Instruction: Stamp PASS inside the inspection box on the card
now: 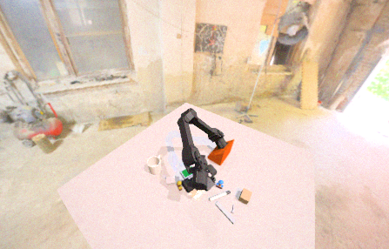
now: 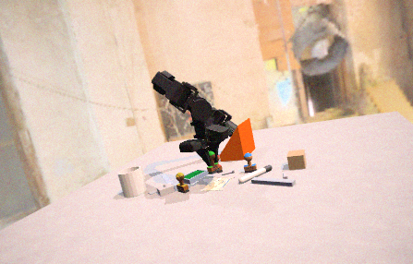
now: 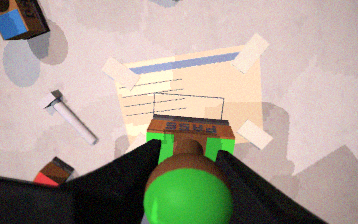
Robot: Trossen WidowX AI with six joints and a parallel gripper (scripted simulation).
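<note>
The white card lies 7 cm below my gripper tip. Round my gripper tip: yellow-knobbed stamp 9 cm to the right, 6 cm ahead, 5 cm below; green stamp right at my gripper tip; red-knobbed stamp 12 cm behind, 5 cm to the right, 5 cm below.
</note>
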